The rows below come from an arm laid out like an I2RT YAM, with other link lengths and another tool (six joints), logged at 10 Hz.
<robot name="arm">
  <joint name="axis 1" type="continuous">
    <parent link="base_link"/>
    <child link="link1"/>
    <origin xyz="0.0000 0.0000 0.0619"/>
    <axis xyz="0 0 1"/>
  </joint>
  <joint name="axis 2" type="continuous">
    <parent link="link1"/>
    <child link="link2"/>
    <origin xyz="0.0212 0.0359 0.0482"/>
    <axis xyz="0 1 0"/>
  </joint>
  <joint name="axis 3" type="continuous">
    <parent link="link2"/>
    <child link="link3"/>
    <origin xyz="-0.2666 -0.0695 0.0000"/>
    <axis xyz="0 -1 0"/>
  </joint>
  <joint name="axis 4" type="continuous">
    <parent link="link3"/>
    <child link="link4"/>
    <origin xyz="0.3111 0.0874 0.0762"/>
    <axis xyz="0 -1 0"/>
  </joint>
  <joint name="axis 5" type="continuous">
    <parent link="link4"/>
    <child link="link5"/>
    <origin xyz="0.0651 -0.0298 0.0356"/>
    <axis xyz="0 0 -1"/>
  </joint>
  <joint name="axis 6" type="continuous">
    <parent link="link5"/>
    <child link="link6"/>
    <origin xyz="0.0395 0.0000 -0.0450"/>
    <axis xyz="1 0 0"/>
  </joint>
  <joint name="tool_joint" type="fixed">
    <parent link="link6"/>
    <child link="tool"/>
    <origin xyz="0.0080 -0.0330 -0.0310" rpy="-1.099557 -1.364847 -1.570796"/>
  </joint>
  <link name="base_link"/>
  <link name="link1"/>
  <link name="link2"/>
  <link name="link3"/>
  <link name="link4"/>
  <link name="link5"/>
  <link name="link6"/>
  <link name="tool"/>
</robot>
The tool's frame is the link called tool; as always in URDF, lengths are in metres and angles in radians. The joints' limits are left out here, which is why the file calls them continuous.
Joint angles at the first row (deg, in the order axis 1, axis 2, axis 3, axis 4, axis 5, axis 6):
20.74, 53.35, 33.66, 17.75, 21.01, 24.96
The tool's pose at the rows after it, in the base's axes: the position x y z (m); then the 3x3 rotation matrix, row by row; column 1 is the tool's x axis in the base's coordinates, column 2 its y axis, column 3 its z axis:
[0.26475, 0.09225, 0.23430], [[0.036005, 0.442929, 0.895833], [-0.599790, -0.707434, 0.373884], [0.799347, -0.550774, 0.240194]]
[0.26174, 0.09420, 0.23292], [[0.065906, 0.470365, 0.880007], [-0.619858, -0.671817, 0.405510], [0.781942, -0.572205, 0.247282]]
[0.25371, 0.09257, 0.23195], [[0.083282, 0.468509, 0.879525], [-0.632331, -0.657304, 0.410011], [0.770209, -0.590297, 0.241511]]
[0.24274, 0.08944, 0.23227], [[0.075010, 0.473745, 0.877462], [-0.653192, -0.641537, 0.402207], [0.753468, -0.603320, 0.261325]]
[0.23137, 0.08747, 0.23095], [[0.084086, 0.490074, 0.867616], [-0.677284, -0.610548, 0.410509], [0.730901, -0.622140, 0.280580]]
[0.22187, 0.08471, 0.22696], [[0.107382, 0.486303, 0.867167], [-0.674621, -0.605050, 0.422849], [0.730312, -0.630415, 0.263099]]
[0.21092, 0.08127, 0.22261], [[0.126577, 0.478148, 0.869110], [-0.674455, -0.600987, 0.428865], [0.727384, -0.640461, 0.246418]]
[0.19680, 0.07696, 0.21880], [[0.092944, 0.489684, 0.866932], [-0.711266, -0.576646, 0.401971], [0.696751, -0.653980, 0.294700]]
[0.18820, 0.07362, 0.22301], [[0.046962, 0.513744, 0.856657], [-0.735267, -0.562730, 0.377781], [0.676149, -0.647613, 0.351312]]
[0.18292, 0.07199, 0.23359], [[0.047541, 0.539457, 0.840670], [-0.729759, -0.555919, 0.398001], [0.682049, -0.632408, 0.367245]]
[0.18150, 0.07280, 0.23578], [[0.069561, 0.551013, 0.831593], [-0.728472, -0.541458, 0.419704], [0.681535, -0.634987, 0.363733]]
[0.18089, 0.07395, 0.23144], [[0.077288, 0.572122, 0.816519], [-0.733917, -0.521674, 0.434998], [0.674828, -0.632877, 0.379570]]
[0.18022, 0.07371, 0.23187], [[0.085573, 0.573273, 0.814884], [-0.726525, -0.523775, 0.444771], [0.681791, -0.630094, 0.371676]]
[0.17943, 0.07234, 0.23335], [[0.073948, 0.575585, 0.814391], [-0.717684, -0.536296, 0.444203], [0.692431, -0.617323, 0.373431]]
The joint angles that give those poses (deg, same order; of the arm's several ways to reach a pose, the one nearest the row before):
20.74, 52.65, 33.14, 17.32, 20.04, 25.84
20.74, 51.59, 32.52, 16.70, 17.50, 27.42
20.74, 49.23, 31.56, 14.51, 16.87, 28.65
20.74, 45.45, 29.80, 13.19, 16.88, 29.97
20.74, 41.41, 27.87, 11.61, 15.65, 31.73
20.74, 38.41, 26.46, 8.89, 14.85, 31.99
20.74, 34.82, 24.88, 5.73, 14.42, 32.43
20.74, 28.51, 21.73, 4.75, 15.20, 34.53
20.74, 23.92, 20.31, 4.75, 16.08, 35.33
20.74, 21.98, 21.35, 3.00, 14.86, 34.54
20.74, 21.71, 21.80, 2.02, 13.37, 34.71
20.74, 20.66, 20.48, 3.16, 12.04, 35.07
20.74, 20.57, 20.65, 2.55, 11.60, 34.63
20.74, 20.13, 20.65, 2.55, 11.95, 33.66

